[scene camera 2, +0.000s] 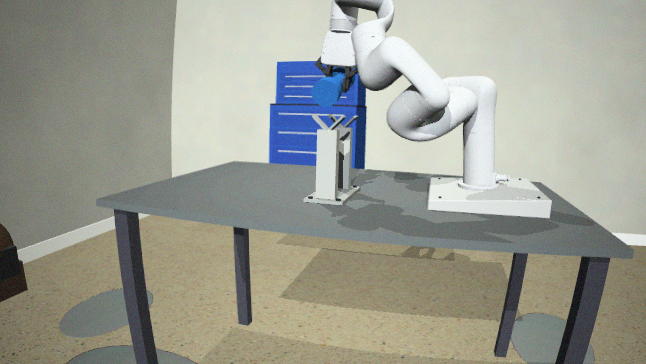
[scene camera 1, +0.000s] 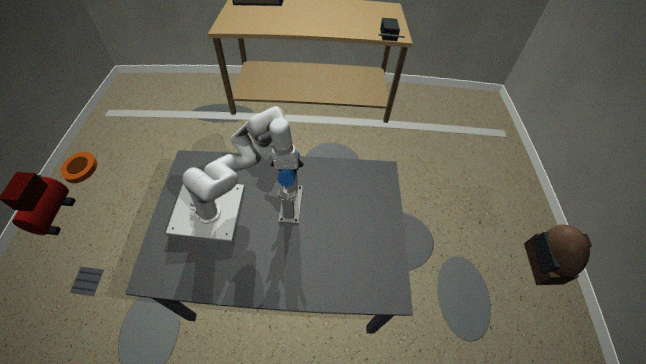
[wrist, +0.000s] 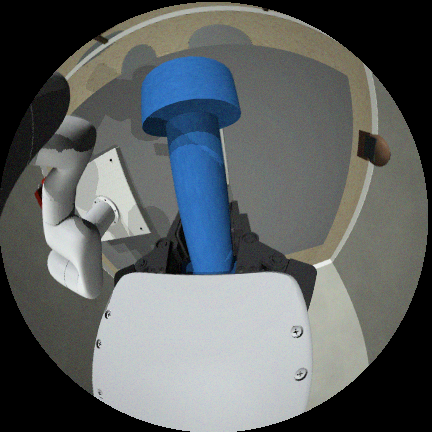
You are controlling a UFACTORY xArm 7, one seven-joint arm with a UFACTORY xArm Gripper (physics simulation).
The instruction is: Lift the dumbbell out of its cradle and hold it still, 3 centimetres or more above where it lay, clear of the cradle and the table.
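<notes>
The blue dumbbell [scene camera 1: 286,177] [scene camera 2: 327,91] [wrist: 201,200] hangs in the air above its cradle. In the scene camera 2 view, a gap shows between its near weight and the cradle's V-shaped arms, and the near weight sits somewhat lower than the handle by the fingers. My gripper [scene camera 2: 337,80] [wrist: 210,215] is shut on the dumbbell's handle, with a dark finger on each side. The far weight is mostly hidden behind the gripper. The pale cradle [scene camera 1: 288,209] [scene camera 2: 327,165] stands upright on the table, below the dumbbell.
The grey table [scene camera 1: 350,240] [scene camera 2: 215,195] carries the cradle and the arm's white base plate [scene camera 1: 180,220] [scene camera 2: 490,206] [wrist: 112,172]. A blue tool cabinet [scene camera 2: 295,142] stands behind the table. A wooden workbench [scene camera 1: 310,22] stands at the back wall in the scene camera 1 view.
</notes>
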